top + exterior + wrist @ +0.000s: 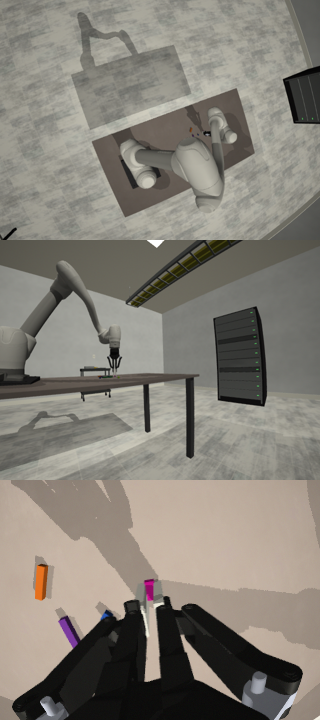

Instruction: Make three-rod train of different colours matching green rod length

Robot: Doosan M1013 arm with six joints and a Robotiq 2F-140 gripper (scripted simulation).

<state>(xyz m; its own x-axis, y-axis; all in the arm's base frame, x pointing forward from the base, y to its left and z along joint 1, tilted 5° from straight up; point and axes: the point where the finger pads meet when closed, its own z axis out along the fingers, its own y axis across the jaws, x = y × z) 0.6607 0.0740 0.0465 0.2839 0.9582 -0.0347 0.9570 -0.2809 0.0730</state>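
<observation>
My gripper is now 90 mm past the green rod, 70 mm to the left of it and 30 mm above it. Round my hand: magenta rod (30 mm below, 10 mm to the left); then purple rod (110 mm behind, 30 mm below, 10 mm to the right); then orange rod (110 mm behind, 70 mm to the left, 30 mm below).
</observation>
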